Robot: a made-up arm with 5 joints. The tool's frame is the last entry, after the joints. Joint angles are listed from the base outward.
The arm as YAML. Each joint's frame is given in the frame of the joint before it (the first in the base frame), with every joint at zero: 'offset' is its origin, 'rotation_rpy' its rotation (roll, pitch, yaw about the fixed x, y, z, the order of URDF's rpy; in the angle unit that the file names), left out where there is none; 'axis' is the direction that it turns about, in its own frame. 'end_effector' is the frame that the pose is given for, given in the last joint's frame.
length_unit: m
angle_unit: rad
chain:
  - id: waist
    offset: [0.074, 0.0, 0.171]
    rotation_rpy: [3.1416, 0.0, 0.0]
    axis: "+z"
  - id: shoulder
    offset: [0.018, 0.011, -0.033]
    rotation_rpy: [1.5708, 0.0, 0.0]
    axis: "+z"
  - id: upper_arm
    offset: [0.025, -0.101, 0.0]
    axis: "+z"
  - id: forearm
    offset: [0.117, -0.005, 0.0]
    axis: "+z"
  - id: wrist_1
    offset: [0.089, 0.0, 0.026]
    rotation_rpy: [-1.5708, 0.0, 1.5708]
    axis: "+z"
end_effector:
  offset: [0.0, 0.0, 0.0]
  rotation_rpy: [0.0, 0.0, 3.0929]
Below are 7 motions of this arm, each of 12 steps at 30 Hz.
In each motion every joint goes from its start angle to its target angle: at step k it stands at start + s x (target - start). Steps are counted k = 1, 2, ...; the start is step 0. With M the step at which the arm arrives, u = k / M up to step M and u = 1 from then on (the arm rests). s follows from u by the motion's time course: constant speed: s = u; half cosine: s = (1 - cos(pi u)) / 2; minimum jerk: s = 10 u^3 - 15 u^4 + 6 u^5.
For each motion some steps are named. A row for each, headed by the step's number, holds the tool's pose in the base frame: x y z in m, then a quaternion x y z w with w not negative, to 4 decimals.
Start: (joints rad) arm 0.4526 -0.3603 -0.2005 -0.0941 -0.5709
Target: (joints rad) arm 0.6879 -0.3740 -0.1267 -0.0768 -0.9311
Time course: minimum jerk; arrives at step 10
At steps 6, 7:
6: 0.2276 -0.0897 0.4201 0.1113 -0.8779 -0.3138 0.3441
7: 0.2250 -0.0958 0.4182 0.1194 -0.8741 -0.3330 0.3330

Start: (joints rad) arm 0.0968 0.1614 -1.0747 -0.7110 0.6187
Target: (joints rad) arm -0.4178 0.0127 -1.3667 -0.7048 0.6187
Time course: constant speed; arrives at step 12
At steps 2, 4, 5, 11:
2: 0.1798 0.0138 0.4893 0.2859 0.9562 0.0174 0.0605
4: 0.1620 0.0216 0.4934 0.2439 0.9647 0.0314 0.0939
5: 0.1528 0.0244 0.4950 0.2227 0.9678 0.0394 0.1102
11: 0.0975 0.0254 0.4989 0.0949 0.9700 0.1019 0.1994

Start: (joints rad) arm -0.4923 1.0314 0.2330 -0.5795 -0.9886
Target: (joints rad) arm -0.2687 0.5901 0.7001 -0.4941 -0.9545
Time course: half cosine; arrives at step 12
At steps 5, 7, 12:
5: 0.2669 0.1001 0.0807 0.2694 -0.3090 -0.2762 0.8693
7: 0.2645 0.0859 0.0889 0.2506 -0.3076 -0.2993 0.8678
12: 0.2575 0.0661 0.0994 0.2244 -0.3039 -0.3324 0.8642

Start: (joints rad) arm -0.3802 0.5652 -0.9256 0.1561 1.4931
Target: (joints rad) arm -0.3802 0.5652 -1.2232 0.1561 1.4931
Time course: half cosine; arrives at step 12
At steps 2, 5, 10, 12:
2: 0.3347 0.1203 0.3438 -0.3966 -0.6737 0.4932 0.3816
5: 0.3283 0.1178 0.3610 -0.4105 -0.6973 0.4647 0.3596
10: 0.3127 0.1116 0.3909 -0.4340 -0.7372 0.4096 0.3169
12: 0.3106 0.1107 0.3942 -0.4366 -0.7416 0.4029 0.3117

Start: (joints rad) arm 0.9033 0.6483 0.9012 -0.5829 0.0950
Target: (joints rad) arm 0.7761 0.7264 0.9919 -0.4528 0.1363
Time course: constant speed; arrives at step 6
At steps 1, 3, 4, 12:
1: 0.1814 -0.1069 0.0757 -0.1234 -0.2443 -0.3873 0.8804
3: 0.1774 -0.0928 0.0692 -0.0987 -0.2026 -0.3671 0.9024
4: 0.1749 -0.0858 0.0663 -0.0868 -0.1814 -0.3564 0.9125
12: 0.1689 -0.0721 0.0616 -0.0636 -0.1381 -0.3336 0.9304

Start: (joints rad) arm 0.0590 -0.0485 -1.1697 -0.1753 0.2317
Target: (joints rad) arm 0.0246 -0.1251 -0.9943 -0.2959 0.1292
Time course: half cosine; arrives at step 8
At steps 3, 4, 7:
3: 0.1645 0.0106 0.5046 -0.0993 -0.9914 0.0044 0.0851
4: 0.1646 0.0112 0.5042 -0.0864 -0.9928 0.0037 0.0830
7: 0.1649 0.0126 0.5028 -0.0550 -0.9954 0.0023 0.0781

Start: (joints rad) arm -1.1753 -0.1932 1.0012 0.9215 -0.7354
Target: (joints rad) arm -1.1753 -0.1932 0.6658 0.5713 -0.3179
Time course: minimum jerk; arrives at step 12
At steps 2, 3, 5, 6, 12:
2: 0.0974 0.0950 0.1396 -0.0555 0.0378 0.2012 0.9773
3: 0.0997 0.1004 0.1411 -0.0359 0.0252 0.2153 0.9756
5: 0.1077 0.1197 0.1484 0.0311 -0.0243 0.2646 0.9636
6: 0.1126 0.1315 0.1545 0.0706 -0.0589 0.2942 0.9513
12: 0.1273 0.1667 0.1822 0.1815 -0.1868 0.3799 0.8876

